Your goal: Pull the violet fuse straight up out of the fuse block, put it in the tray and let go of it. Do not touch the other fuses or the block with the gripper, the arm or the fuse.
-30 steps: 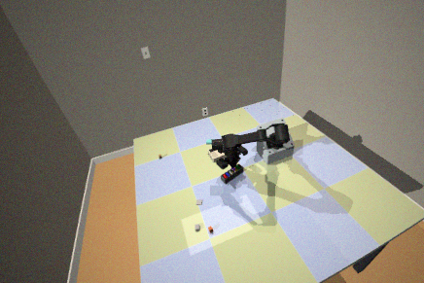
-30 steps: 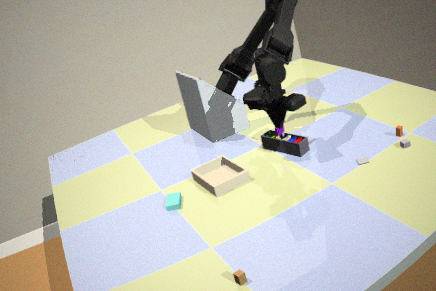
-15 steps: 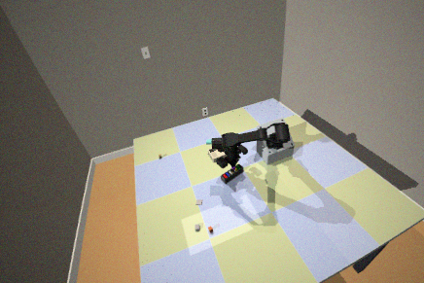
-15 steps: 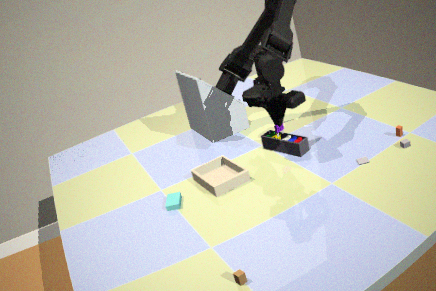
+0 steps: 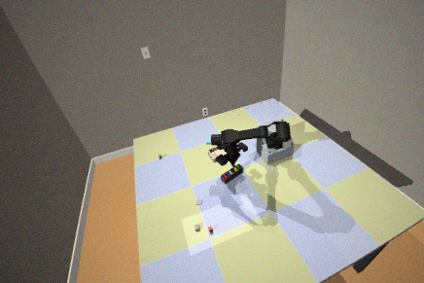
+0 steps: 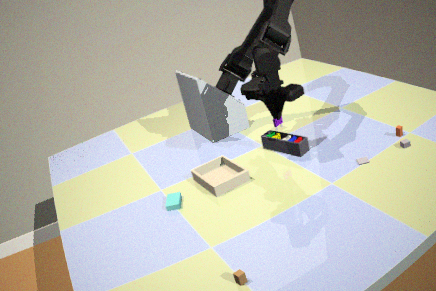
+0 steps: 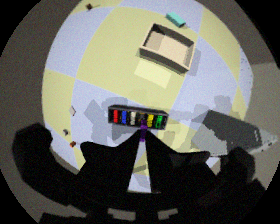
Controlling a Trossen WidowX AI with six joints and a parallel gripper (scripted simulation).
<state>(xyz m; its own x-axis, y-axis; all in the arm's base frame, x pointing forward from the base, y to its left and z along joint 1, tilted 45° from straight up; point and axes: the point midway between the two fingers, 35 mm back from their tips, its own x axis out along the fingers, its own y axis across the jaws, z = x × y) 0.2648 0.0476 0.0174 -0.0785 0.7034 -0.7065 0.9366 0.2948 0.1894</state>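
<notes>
The beige tray lies 30 mm ahead of my gripper tip, 200 mm to the right of it and 90 mm below it. Round my gripper tip: violet fuse (10 mm below); then flat grey chip (240 mm ahead, 110 mm to the left, 90 mm below); then teal block (50 mm ahead, 340 mm to the right, 80 mm below).
</notes>
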